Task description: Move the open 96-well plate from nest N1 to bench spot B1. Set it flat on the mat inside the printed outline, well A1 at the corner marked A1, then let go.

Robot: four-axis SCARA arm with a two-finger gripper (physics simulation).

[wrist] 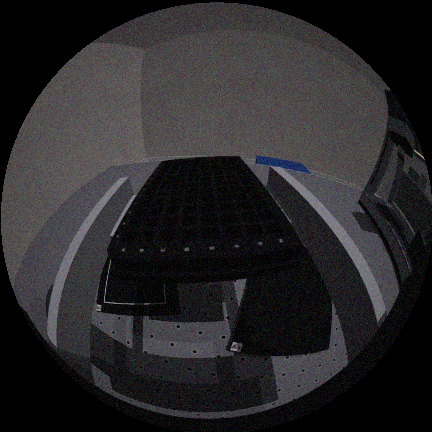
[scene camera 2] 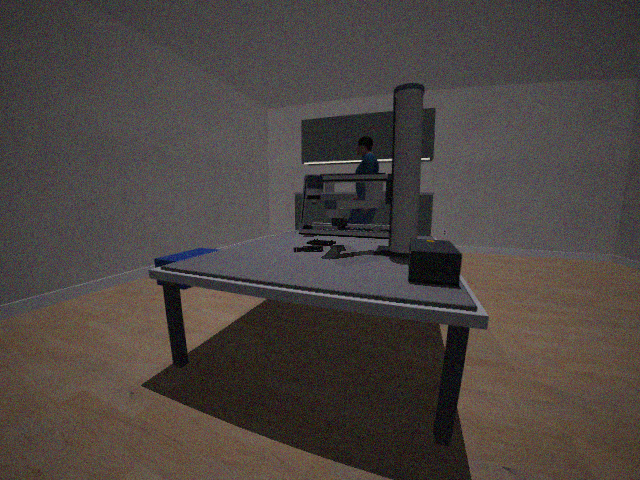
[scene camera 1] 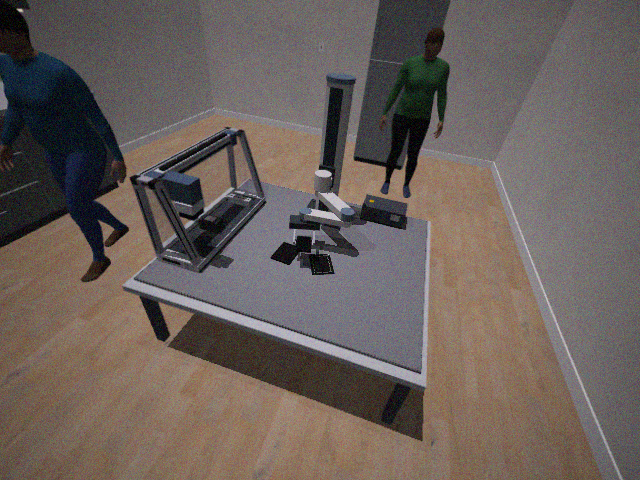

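Pixels of known places: gripper, fingertip midpoint: point(wrist: 198, 179) point(scene camera 2: 313, 226) point(scene camera 1: 303, 243); arm's base, origin of the base link: point(scene camera 2: 402, 253).
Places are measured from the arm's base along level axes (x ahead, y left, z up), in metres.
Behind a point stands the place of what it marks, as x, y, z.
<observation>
The dark open 96-well plate point(scene camera 1: 303, 243) @(0.536, 0.020, 0.138) point(wrist: 200, 215) @(0.499, 0.009, 0.141) is held level between the fingers of my gripper point(scene camera 1: 304, 240) @(0.540, 0.023, 0.140) point(wrist: 198, 179) @(0.540, 0.023, 0.140), which is shut on it. A row of small pale marks runs along its near edge in the wrist view; I cannot read them. The plate hangs above the table, apart from nest and mat. The black B1 mat point(scene camera 1: 322, 264) @(0.529, 0.142, 0.015) point(wrist: 172, 300) @(0.492, 0.053, 0.015) with its pale printed outline lies lower left in the wrist view, partly hidden by the plate. A small pale label sits at its near left corner. The black nest N1 point(scene camera 1: 284, 253) @(0.537, -0.093, 0.025) point(wrist: 287, 315) @(0.491, -0.078, 0.025) is at lower right, its label at its near left corner.
A gantry frame point(scene camera 1: 161, 219) @(0.850, -0.599, 0.318) stands on the left of the table point(scene camera 1: 279, 294) @(0.829, 0.002, 0.013). The arm's column point(scene camera 1: 347, 118) @(0.025, 0.071, 0.695) point(scene camera 2: 406, 170) @(-0.001, 0.074, 0.458) and a dark box point(scene camera 1: 383, 210) @(-0.038, 0.397, 0.124) point(scene camera 2: 434, 263) @(-0.118, 0.551, 0.088) stand at the back. A person in blue point(scene camera 1: 54, 108) is at left, one in green point(scene camera 1: 421, 85) behind the table.
</observation>
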